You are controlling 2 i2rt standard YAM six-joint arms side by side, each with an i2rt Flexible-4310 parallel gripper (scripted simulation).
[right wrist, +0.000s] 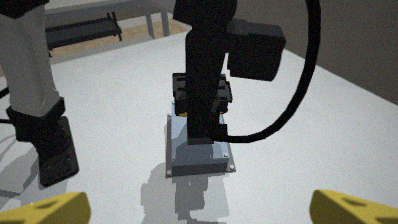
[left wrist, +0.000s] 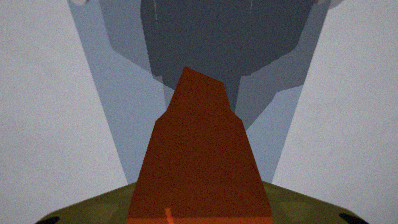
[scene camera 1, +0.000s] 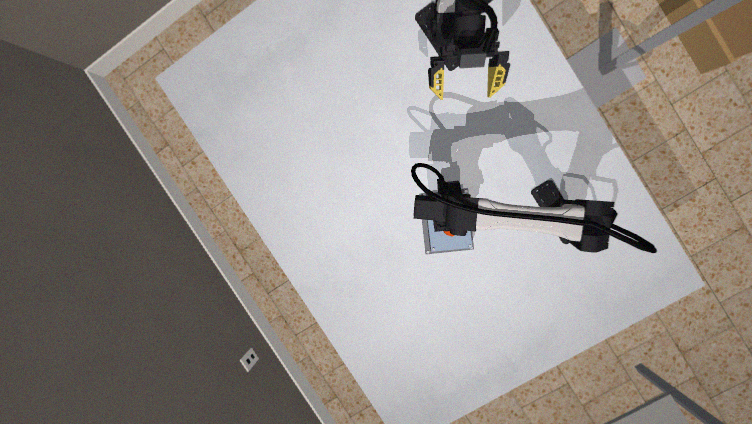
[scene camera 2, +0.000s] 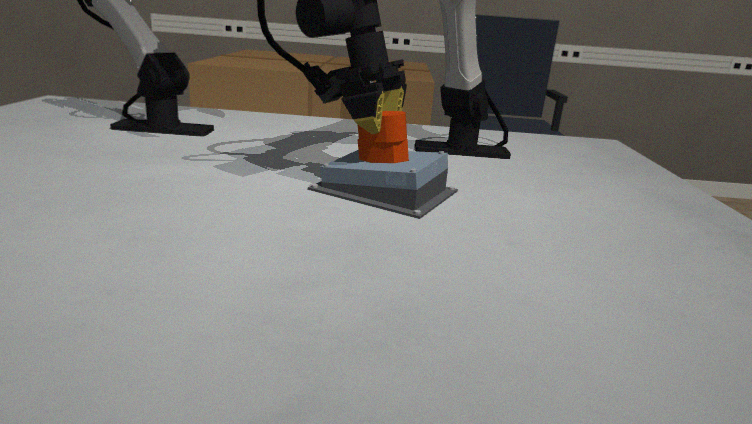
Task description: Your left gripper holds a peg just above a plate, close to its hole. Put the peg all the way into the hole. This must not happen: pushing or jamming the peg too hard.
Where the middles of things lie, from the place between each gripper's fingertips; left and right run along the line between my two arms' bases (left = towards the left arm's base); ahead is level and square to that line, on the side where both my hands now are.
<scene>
I see the grey base (scene camera 2: pixel 417 203) 1 cm to the left of my left hand and 8 cm below it. From my left hand the other things lie so: orange peg (scene camera 2: pixel 390 145): 2 cm below.
I see my right gripper (scene camera 1: pixel 465 98) 160 mm short of the orange peg, 250 mm to the right of it and 240 mm above it. Also, from my right hand: grey base: 160 mm ahead, 260 mm to the left, 310 mm below.
</scene>
